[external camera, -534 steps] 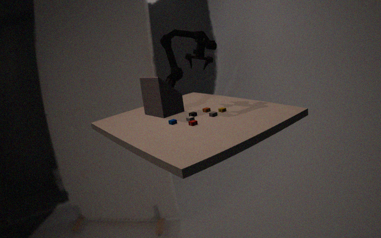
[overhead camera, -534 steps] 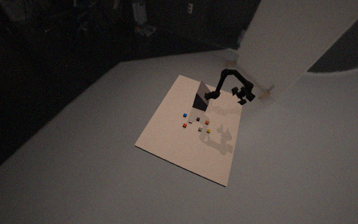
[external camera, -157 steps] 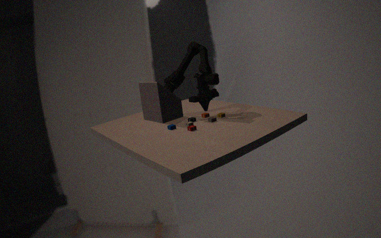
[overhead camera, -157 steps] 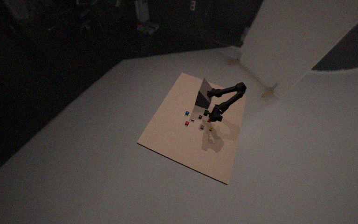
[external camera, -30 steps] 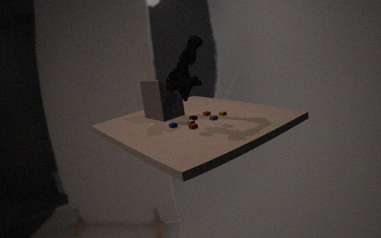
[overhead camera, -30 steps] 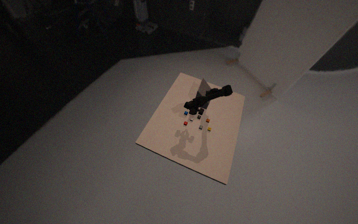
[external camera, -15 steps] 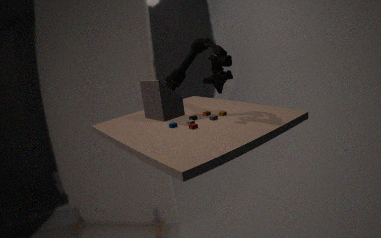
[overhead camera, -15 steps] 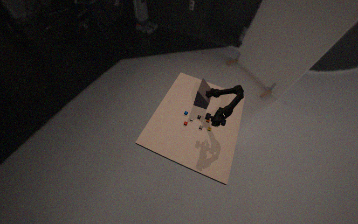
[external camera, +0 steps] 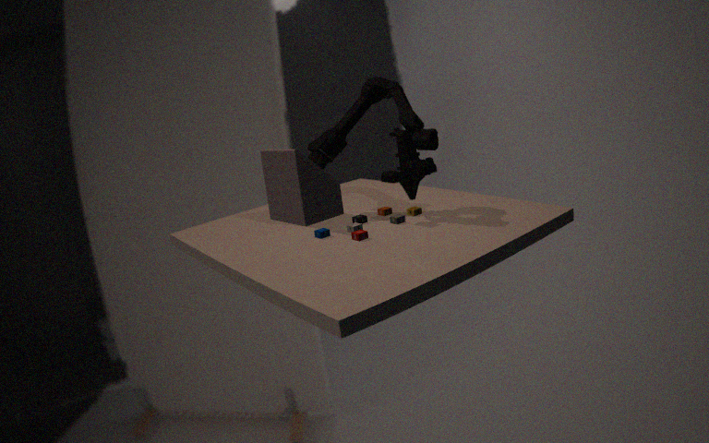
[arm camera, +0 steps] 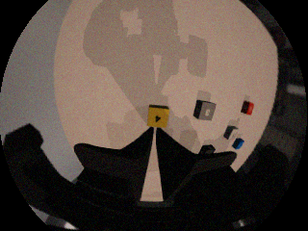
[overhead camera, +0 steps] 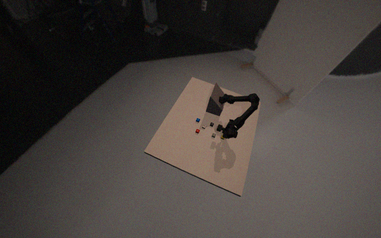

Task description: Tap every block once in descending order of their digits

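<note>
Now: gripper tip 3 cm above the yellow block, 1 cm to the left of it and 1 cm short of it. The rest, counted from my gripper tip: black block: 13 cm to the right, 10 cm behind, 3 cm below; then grey block: 9 cm to the right, 3 cm below, 1 cm ahead; then orange block: 9 cm behind, 4 cm to the right, 3 cm below.
</note>
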